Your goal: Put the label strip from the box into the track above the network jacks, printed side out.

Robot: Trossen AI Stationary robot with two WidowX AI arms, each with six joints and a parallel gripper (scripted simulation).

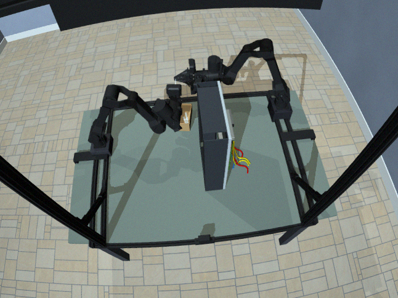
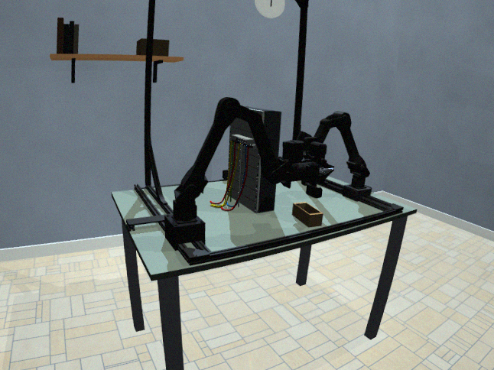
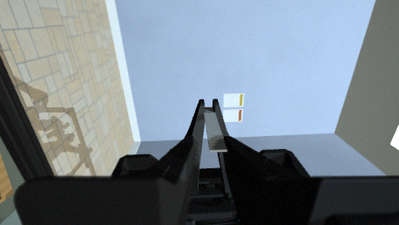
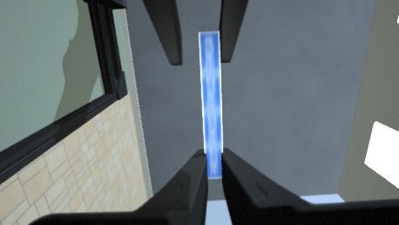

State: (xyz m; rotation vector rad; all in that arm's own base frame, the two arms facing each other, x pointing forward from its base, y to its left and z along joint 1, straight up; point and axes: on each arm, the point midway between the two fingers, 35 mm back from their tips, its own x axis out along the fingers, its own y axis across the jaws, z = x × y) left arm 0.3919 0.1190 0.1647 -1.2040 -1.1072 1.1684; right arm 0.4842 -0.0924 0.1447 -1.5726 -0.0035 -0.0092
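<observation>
My left hand is 6 cm short of the blue-white label strip and 1 cm to the left of it. Round my left hand: box 20 cm below, 3 cm to the right.
</observation>
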